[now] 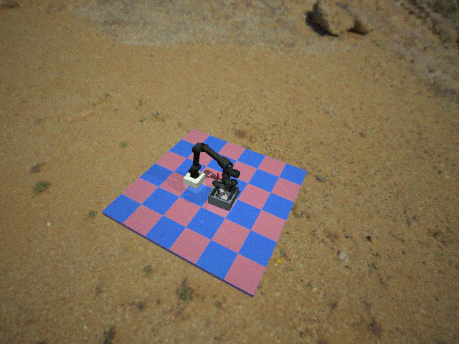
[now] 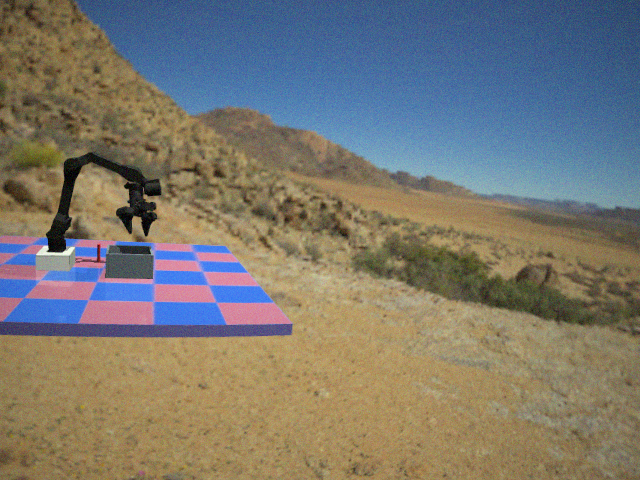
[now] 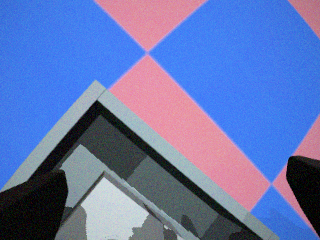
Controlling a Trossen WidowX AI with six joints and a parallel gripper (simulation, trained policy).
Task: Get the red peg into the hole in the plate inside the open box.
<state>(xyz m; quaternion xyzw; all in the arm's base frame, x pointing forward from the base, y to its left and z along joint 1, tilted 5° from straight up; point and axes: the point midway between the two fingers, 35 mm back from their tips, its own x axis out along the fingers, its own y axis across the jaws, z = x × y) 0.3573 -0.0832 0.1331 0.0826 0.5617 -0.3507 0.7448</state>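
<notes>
Now: gripper tip 240 mm to the right of the red peg, 200 mm past it and 130 mm above it. Round my gripper tip: plate 130 mm below, 70 mm to the left, 40 mm behind; grey box 150 mm below, 70 mm to the left, 40 mm behind.
</notes>
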